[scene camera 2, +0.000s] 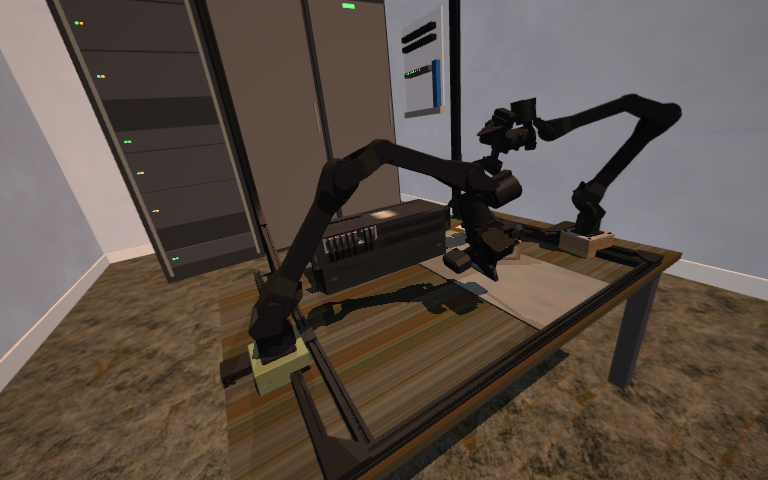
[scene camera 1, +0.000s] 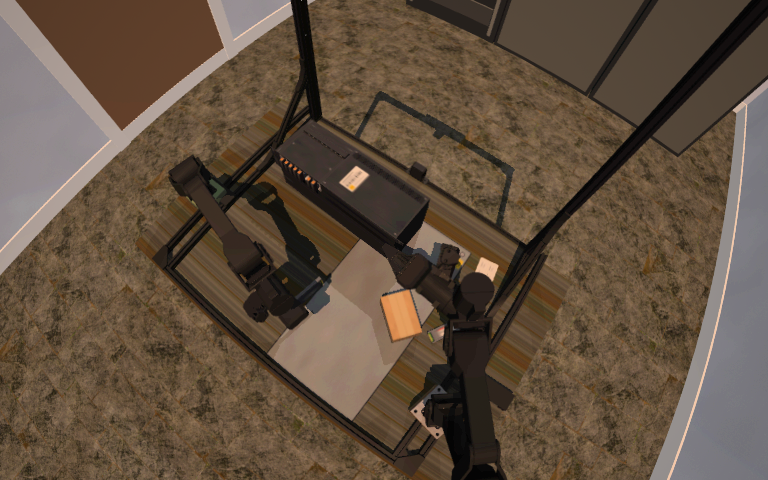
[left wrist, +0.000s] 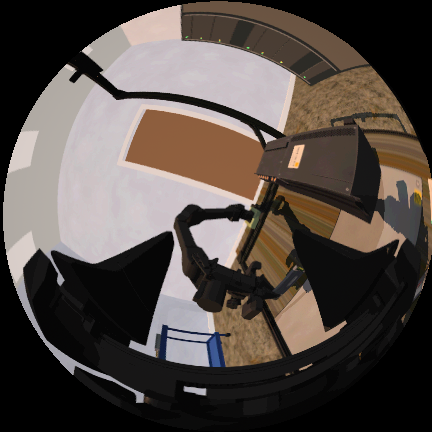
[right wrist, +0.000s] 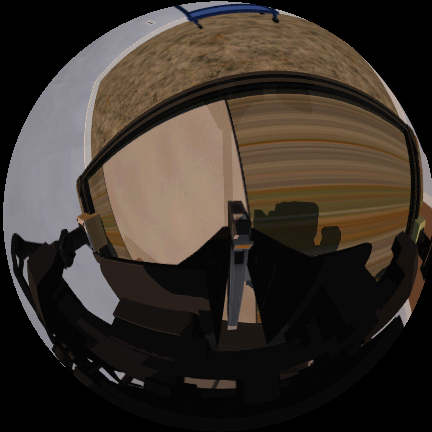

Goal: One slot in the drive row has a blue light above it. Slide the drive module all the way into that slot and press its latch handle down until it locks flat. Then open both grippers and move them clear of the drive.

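Places are measured from the left arm's base along level axes (x ahead, y left, z up), in millimetres.
Pixels of known places: left gripper, fingertip midpoint: [scene camera 2: 474,150] [scene camera 1: 390,248] [left wrist: 235,236]; right gripper, fingertip midpoint: [scene camera 2: 490,274] [left wrist: 276,294] [right wrist: 235,232]; left arm's base, origin of the base link: [scene camera 2: 586,232] [scene camera 1: 438,412] [right wrist: 83,233]; right arm's base, origin of the base link: [scene camera 2: 276,348] [left wrist: 250,216].
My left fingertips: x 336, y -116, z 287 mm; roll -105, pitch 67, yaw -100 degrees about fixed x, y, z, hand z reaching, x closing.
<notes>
Ahead of a thing's pixels: the offset from my left fingertips to its top centre. "*": to the spot under its first point. Level surfaces: height alone.
The dark drive chassis {dy -118, dx +286, dz -173 mm} [scene camera 1: 373,195] [scene camera 2: 407,237] [left wrist: 325,162] stands at the back of the table. Its drive row {* dy -20, dx +380, dz -178 mm} [scene camera 1: 299,171] [scene camera 2: 349,240] [left wrist: 267,177] has several orange-marked handles. No blue light can be made out. My right gripper [scene camera 2: 491,270] [right wrist: 235,232] is shut on the narrow grey drive module {* dy +201, dx +119, dz -243 mm} [right wrist: 237,285], which is held above the table and seen edge-on in the right wrist view. The latch handle's position is unclear. My left gripper [scene camera 1: 394,257] [left wrist: 235,236] is open and empty, raised near the chassis's right end, apart from the module.
A grey mat {dz -347 mm} [scene camera 1: 339,350] [scene camera 2: 549,288] lies mid-table. An orange wooden block {dy +14, dx -84, dz -286 mm} [scene camera 1: 400,315], a small coloured item {dy -78, dx -195, dz -339 mm} [scene camera 1: 437,333] and a pale card {dy -265, dx -159, dz -347 mm} [scene camera 1: 487,267] lie toward the right. Black frame rails [scene camera 1: 300,362] edge the table, with uprights [scene camera 1: 305,62] at the back.
</notes>
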